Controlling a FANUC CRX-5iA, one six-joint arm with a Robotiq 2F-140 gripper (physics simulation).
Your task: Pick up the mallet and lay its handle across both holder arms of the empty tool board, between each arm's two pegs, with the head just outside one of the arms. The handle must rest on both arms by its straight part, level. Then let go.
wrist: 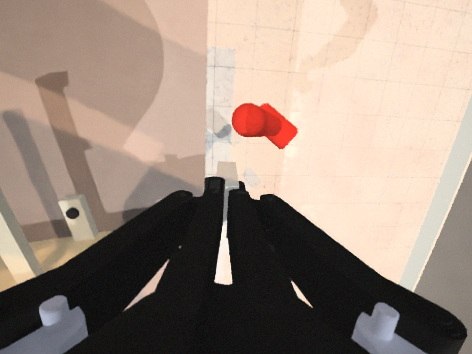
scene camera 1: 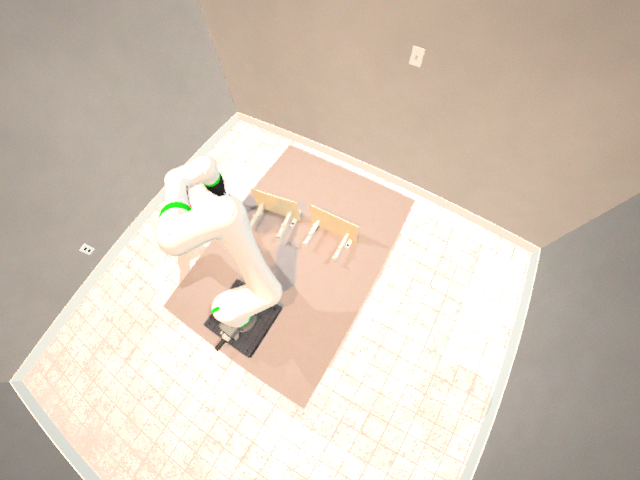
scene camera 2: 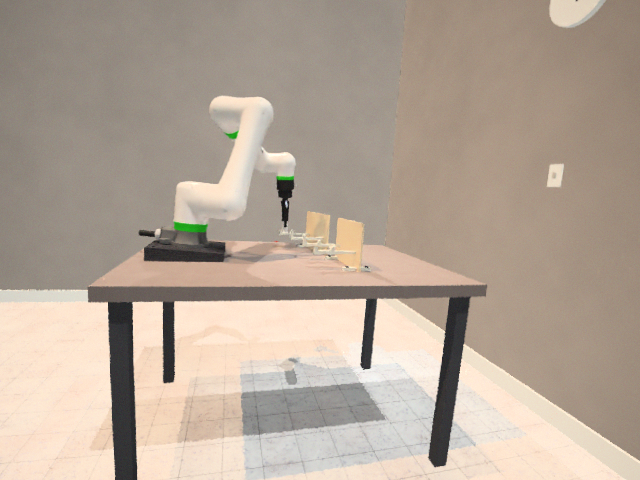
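Seen in the pictures: gripper, between the fingertips: (wrist: 226, 176) (scene camera 2: 284, 232); arm's base, origin of its link: (scene camera 2: 189, 244).
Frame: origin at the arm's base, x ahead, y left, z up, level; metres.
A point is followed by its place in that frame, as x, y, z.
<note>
The red mallet (wrist: 282, 127) {0.400, 0.598, -0.240} is loose, past the table edge over the floor in the wrist view, with its round handle end towards the camera. A speck of it (scene camera 2: 275, 241) {0.376, 0.493, -0.045} shows at the table's far edge in scene camera 2. It does not show plainly in scene camera 1. My gripper (scene camera 2: 284, 229) {0.419, 0.467, 0.010} (wrist: 226, 176) {0.419, 0.467, 0.010} is shut with nothing between its fingers, apart from the mallet. In scene camera 1 its tips are hidden by the arm. The left tool board (scene camera 1: 275, 203) {0.551, 0.217, 0.073} (scene camera 2: 317, 227) {0.554, 0.204, 0.074} and right tool board (scene camera 1: 334, 223) {0.628, -0.104, 0.069} (scene camera 2: 349, 242) {0.629, -0.121, 0.052} both show bare holder arms.
The robot base plate (scene camera 1: 261, 330) {0.006, -0.116, 0.000} (scene camera 2: 184, 252) {0.010, -0.135, -0.008} stands on the table (scene camera 1: 320, 330) {0.168, -0.336, -0.041} (scene camera 2: 284, 292) {0.355, -0.437, -0.060}. The gripper is at the table's far side in scene camera 2, near the left board. A holder arm (wrist: 17, 240) {0.484, 0.299, 0.032} and a board foot (wrist: 82, 220) {0.500, 0.321, -0.030} show at the lower left of the wrist view.
</note>
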